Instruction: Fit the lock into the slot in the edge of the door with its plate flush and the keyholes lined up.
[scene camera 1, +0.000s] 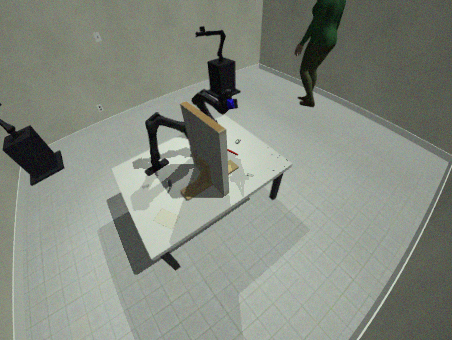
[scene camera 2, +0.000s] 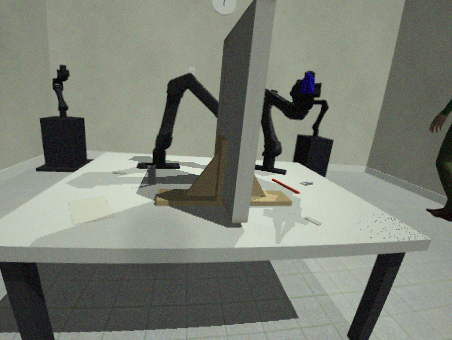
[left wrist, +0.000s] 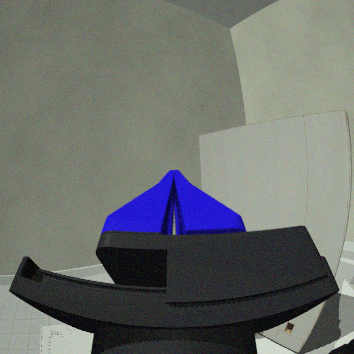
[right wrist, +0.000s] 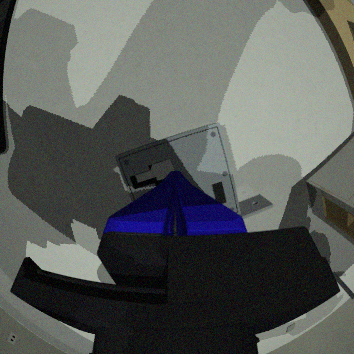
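Seen in the pictures: left gripper, fingertip midpoint: (scene camera 1: 231, 103) (scene camera 2: 308, 73) (left wrist: 173, 177); right gripper, fingertip midpoint: (right wrist: 174, 178); left arm's base, origin of the base link: (scene camera 2: 267, 169); right arm's base, origin of the base link: (scene camera 1: 157, 167) (scene camera 2: 159, 166).
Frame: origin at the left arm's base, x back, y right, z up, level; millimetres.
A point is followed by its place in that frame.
The grey door (scene camera 1: 205, 145) {x -552, y 63, z 375 mm} (scene camera 2: 252, 100) {x -672, y -28, z 335 mm} (left wrist: 260, 185) {x -491, y 49, z 421 mm} stands upright on the table; a small square hole shows low in its face in the left wrist view. Part of the door (right wrist: 332, 170) {x -355, y 130, z 33 mm} with a brown-lined opening shows at the right of the right wrist view. The lock (right wrist: 200, 150) {x -227, y 114, z 18 mm} is a flat grey case with dark cutouts, partly hidden behind the fingers. My right gripper (right wrist: 174, 178) {x -207, y 132, z 23 mm} is shut and empty, its tips in front of the lock's face. My left gripper (scene camera 1: 231, 104) {x -274, y -135, z 465 mm} (scene camera 2: 309, 82) {x -274, y -135, z 465 mm} (left wrist: 173, 177) {x -274, y -135, z 465 mm} is shut and empty, raised beside the door, away from the lock.
A wooden stand (scene camera 1: 192, 191) {x -606, y 202, z 18 mm} (scene camera 2: 172, 197) {x -621, y 208, z 18 mm} supports the door. A red pen (scene camera 1: 232, 152) {x -255, y -139, z 3 mm} (scene camera 2: 286, 186) {x -240, y -123, z 5 mm} and small metal pieces (scene camera 2: 306, 183) {x -148, y -207, z 9 mm} (scene camera 2: 313, 221) {x -521, y -231, z 2 mm} lie right of the door. A pale square sheet (scene camera 1: 165, 218) {x -782, y 389, z 1 mm} (scene camera 2: 91, 210) {x -790, y 370, z 1 mm} lies on the left side of the table.
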